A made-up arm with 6 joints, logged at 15 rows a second.
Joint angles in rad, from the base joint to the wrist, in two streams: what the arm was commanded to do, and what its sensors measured. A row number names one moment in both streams.
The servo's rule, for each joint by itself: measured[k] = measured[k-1] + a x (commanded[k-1-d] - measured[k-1]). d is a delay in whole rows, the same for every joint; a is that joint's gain. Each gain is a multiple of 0.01, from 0.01 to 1. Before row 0 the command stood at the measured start. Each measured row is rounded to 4 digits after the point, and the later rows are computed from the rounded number. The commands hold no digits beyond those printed.
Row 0, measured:
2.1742 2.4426 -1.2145 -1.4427 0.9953 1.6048
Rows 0 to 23, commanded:
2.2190 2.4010 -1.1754 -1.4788 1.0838 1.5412
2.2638 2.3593 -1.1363 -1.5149 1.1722 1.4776
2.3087 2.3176 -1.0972 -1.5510 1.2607 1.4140
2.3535 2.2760 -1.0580 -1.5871 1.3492 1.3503
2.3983 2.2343 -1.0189 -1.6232 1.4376 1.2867
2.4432 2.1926 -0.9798 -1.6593 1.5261 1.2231
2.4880 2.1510 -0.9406 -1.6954 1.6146 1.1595
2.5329 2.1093 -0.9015 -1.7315 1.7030 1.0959
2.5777 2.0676 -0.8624 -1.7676 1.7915 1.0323
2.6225 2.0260 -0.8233 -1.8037 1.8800 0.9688
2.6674 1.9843 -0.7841 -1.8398 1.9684 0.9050
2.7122 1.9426 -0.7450 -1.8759 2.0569 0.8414
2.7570 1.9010 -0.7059 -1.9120 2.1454 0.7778
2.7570 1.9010 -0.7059 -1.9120 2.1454 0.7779
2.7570 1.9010 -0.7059 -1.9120 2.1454 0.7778
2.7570 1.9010 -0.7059 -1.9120 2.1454 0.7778
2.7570 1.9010 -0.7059 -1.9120 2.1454 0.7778
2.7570 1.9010 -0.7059 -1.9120 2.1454 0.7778
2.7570 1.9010 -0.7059 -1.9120 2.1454 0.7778
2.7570 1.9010 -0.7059 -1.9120 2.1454 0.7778
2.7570 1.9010 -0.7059 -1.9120 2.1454 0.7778
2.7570 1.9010 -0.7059 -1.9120 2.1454 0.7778
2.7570 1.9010 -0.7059 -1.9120 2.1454 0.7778
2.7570 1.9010 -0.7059 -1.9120 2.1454 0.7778
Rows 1 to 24, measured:
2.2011 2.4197 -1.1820 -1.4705 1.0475 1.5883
2.2387 2.3865 -1.1441 -1.5047 1.1211 1.5595
2.2807 2.3486 -1.1052 -1.5404 1.2035 1.5217
2.3244 2.3087 -1.0660 -1.5764 1.2895 1.4771
2.3687 2.2678 -1.0269 -1.6124 1.3769 1.4276
2.4134 2.2264 -0.9878 -1.6485 1.4649 1.3744
2.4582 2.1849 -0.9486 -1.6846 1.5532 1.3185
2.5030 2.1433 -0.9095 -1.7207 1.6416 1.2606
2.5478 2.1017 -0.8704 -1.7568 1.7300 1.2012
2.5926 2.0601 -0.8313 -1.7929 1.8185 1.1408
2.6375 2.0184 -0.7921 -1.8290 1.9069 1.0795
2.6823 1.9767 -0.7530 -1.8651 1.9954 1.0176
2.7271 1.9351 -0.7139 -1.9012 2.0839 0.9553
2.7450 1.9163 -0.7073 -1.9095 2.1202 0.9092
2.7522 1.9079 -0.7061 -1.9114 2.1351 0.8750
2.7551 1.9041 -0.7059 -1.9119 2.1412 0.8497
2.7562 1.9024 -0.7059 -1.9120 2.1437 0.8310
2.7567 1.9016 -0.7059 -1.9120 2.1447 0.8172
2.7569 1.9013 -0.7059 -1.9120 2.1451 0.8070
2.7570 1.9011 -0.7059 -1.9120 2.1453 0.7994
2.7570 1.9010 -0.7059 -1.9120 2.1454 0.7938
2.7570 1.9010 -0.7059 -1.9120 2.1454 0.7896
2.7570 1.9010 -0.7059 -1.9120 2.1454 0.7865
2.7570 1.9010 -0.7059 -1.9120 2.1454 0.7842
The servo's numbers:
d 0
a 0.60 0.55 0.83 0.77 0.59 0.26

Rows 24 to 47, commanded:
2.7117 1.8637 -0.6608 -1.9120 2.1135 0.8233
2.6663 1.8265 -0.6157 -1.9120 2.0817 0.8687
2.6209 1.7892 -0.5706 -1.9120 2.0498 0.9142
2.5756 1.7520 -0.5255 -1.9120 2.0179 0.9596
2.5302 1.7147 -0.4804 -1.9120 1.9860 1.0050
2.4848 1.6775 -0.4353 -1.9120 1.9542 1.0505
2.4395 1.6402 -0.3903 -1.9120 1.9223 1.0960
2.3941 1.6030 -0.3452 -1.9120 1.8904 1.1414
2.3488 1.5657 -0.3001 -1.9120 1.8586 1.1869
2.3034 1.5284 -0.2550 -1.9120 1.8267 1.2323
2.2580 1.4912 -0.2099 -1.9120 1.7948 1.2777
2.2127 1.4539 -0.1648 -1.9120 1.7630 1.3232
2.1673 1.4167 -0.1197 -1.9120 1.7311 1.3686
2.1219 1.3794 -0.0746 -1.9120 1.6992 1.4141
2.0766 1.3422 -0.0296 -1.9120 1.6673 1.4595
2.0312 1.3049 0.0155 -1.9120 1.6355 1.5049
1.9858 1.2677 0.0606 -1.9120 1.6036 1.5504
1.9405 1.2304 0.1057 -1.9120 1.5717 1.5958
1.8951 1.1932 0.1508 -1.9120 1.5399 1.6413
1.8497 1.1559 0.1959 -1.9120 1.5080 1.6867
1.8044 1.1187 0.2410 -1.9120 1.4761 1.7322
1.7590 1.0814 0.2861 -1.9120 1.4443 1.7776
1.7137 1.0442 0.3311 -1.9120 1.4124 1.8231
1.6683 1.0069 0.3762 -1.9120 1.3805 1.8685
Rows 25 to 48, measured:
2.7298 1.8805 -0.6685 -1.9120 2.1266 0.7944
2.6917 1.8508 -0.6247 -1.9120 2.1001 0.8137
2.6492 1.8169 -0.5798 -1.9120 2.0704 0.8398
2.6050 1.7812 -0.5347 -1.9120 2.0394 0.8709
2.5601 1.7446 -0.4896 -1.9120 2.0079 0.9058
2.5149 1.7077 -0.4445 -1.9120 1.9762 0.9434
2.4697 1.6706 -0.3995 -1.9120 1.9444 0.9831
2.4243 1.6334 -0.3544 -1.9120 1.9125 1.0243
2.3790 1.5962 -0.3093 -1.9120 1.8807 1.0666
2.3336 1.5589 -0.2642 -1.9120 1.8488 1.1097
2.2882 1.5217 -0.2191 -1.9120 1.8169 1.1534
2.2429 1.4844 -0.1740 -1.9120 1.7851 1.1975
2.1975 1.4472 -0.1289 -1.9120 1.7532 1.2420
2.1521 1.4099 -0.0838 -1.9120 1.7213 1.2867
2.1068 1.3727 -0.0388 -1.9120 1.6894 1.3316
2.0614 1.3354 0.0063 -1.9120 1.6576 1.3767
2.0160 1.2982 0.0514 -1.9120 1.6257 1.4219
1.9707 1.2609 0.0965 -1.9120 1.5938 1.4671
1.9253 1.2237 0.1416 -1.9120 1.5620 1.5124
1.8799 1.1864 0.1867 -1.9120 1.5301 1.5577
1.8346 1.1492 0.2318 -1.9120 1.4982 1.6031
1.7892 1.1119 0.2769 -1.9120 1.4664 1.6485
1.7439 1.0747 0.3219 -1.9120 1.4345 1.6939
1.6985 1.0374 0.3670 -1.9120 1.4026 1.7393

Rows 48 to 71, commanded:
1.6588 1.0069 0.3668 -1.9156 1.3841 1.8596
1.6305 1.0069 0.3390 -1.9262 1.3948 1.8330
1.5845 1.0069 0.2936 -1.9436 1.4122 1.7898
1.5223 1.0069 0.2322 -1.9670 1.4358 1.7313
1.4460 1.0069 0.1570 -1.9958 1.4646 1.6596
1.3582 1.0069 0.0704 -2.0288 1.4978 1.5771
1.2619 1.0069 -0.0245 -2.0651 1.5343 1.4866
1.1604 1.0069 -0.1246 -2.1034 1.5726 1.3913
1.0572 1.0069 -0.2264 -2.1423 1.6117 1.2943
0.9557 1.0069 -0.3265 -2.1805 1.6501 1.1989
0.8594 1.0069 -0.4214 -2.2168 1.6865 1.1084
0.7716 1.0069 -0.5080 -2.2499 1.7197 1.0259
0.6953 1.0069 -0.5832 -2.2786 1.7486 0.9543
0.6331 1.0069 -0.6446 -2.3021 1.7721 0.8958
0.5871 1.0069 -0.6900 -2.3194 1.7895 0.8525
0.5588 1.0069 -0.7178 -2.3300 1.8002 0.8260
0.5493 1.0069 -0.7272 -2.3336 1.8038 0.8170
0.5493 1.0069 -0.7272 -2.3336 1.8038 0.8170
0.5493 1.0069 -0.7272 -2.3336 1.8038 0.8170
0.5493 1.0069 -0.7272 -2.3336 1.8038 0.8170
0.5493 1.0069 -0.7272 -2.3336 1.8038 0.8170
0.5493 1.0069 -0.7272 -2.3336 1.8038 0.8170
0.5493 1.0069 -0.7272 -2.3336 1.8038 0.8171
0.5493 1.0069 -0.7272 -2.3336 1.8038 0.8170
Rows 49 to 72, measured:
1.6747 1.0206 0.3668 -1.9148 1.3917 1.7706
1.6482 1.0131 0.3437 -1.9236 1.3935 1.7868
1.6100 1.0097 0.3021 -1.9390 1.4045 1.7876
1.5574 1.0082 0.2441 -1.9606 1.4230 1.7730
1.4906 1.0075 0.1718 -1.9877 1.4475 1.7435
1.4112 1.0072 0.0876 -2.0193 1.4772 1.7002
1.3216 1.0070 -0.0054 -2.0546 1.5109 1.6447
1.2249 1.0069 -0.1043 -2.0922 1.5473 1.5788
1.1243 1.0069 -0.2056 -2.1308 1.5853 1.5048
1.0231 1.0069 -0.3059 -2.1691 1.6235 1.4253
0.9249 1.0069 -0.4018 -2.2058 1.6607 1.3429
0.8329 1.0069 -0.4899 -2.2398 1.6955 1.2605
0.7503 1.0069 -0.5673 -2.2697 1.7268 1.1809
0.6800 1.0069 -0.6315 -2.2946 1.7535 1.1068
0.6243 1.0069 -0.6801 -2.3137 1.7747 1.0407
0.5850 1.0069 -0.7114 -2.3263 1.7897 0.9849
0.5636 1.0069 -0.7245 -2.3319 1.7980 0.9412
0.5550 1.0069 -0.7267 -2.3332 1.8014 0.9089
0.5516 1.0069 -0.7271 -2.3335 1.8028 0.8850
0.5502 1.0069 -0.7272 -2.3336 1.8034 0.8673
0.5497 1.0069 -0.7272 -2.3336 1.8036 0.8542
0.5495 1.0069 -0.7272 -2.3336 1.8037 0.8445
0.5494 1.0069 -0.7272 -2.3336 1.8038 0.8374
0.5493 1.0069 -0.7272 -2.3336 1.8038 0.8321

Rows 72 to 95, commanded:
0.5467 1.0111 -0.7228 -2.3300 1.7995 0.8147
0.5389 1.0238 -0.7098 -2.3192 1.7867 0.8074
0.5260 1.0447 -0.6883 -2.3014 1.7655 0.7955
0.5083 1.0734 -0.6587 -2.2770 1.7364 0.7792
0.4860 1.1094 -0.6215 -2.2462 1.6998 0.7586
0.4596 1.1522 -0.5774 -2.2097 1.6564 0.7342
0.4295 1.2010 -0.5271 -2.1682 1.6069 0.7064
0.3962 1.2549 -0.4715 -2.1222 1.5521 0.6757
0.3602 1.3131 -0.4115 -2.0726 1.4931 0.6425
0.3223 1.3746 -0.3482 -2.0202 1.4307 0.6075
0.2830 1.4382 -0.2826 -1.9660 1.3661 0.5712
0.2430 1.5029 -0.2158 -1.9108 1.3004 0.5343
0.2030 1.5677 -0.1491 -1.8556 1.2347 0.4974
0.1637 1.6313 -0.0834 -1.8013 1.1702 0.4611
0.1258 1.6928 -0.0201 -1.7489 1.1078 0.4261
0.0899 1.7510 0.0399 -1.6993 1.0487 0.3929
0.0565 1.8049 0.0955 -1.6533 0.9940 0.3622
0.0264 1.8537 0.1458 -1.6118 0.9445 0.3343
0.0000 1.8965 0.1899 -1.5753 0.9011 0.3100
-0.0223 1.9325 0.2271 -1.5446 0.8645 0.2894
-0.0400 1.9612 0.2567 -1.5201 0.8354 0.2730
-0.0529 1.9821 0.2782 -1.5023 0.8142 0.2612
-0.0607 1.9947 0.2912 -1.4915 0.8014 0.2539
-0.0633 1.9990 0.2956 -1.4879 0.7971 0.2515
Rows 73 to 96, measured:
0.5477 1.0092 -0.7235 -2.3308 1.8013 0.8276
0.5424 1.0172 -0.7121 -2.3219 1.7927 0.8223
0.5326 1.0323 -0.6923 -2.3061 1.7767 0.8153
0.5180 1.0549 -0.6644 -2.2837 1.7529 0.8059
0.4988 1.0849 -0.6288 -2.2548 1.7216 0.7936
0.4753 1.1219 -0.5861 -2.2201 1.6831 0.7782
0.4478 1.1654 -0.5371 -2.1801 1.6381 0.7595
0.4168 1.2146 -0.4827 -2.1355 1.5874 0.7377
0.3828 1.2688 -0.4236 -2.0871 1.5318 0.7129
0.3465 1.3270 -0.3610 -2.0356 1.4722 0.6855
0.3084 1.3882 -0.2959 -1.9820 1.4096 0.6558
0.2692 1.4513 -0.2294 -1.9272 1.3452 0.6242
0.2295 1.5153 -0.1628 -1.8721 1.2800 0.5912
0.1900 1.5791 -0.0969 -1.8176 1.2152 0.5574
0.1515 1.6416 -0.0332 -1.7647 1.1518 0.5233
0.1145 1.7018 0.0275 -1.7143 1.0910 0.4894
0.0797 1.7585 0.0839 -1.6673 1.0338 0.4563
0.0477 1.8109 0.1353 -1.6246 0.9811 0.4246
0.0191 1.8580 0.1806 -1.5866 0.9339 0.3948
-0.0057 1.8990 0.2192 -1.5543 0.8930 0.3674
-0.0263 1.9332 0.2503 -1.5280 0.8590 0.3429
-0.0423 1.9601 0.2735 -1.5082 0.8326 0.3217
-0.0533 1.9791 0.2882 -1.4953 0.8142 0.3041
-0.0593 1.9900 0.2943 -1.4896 0.8041 0.2904

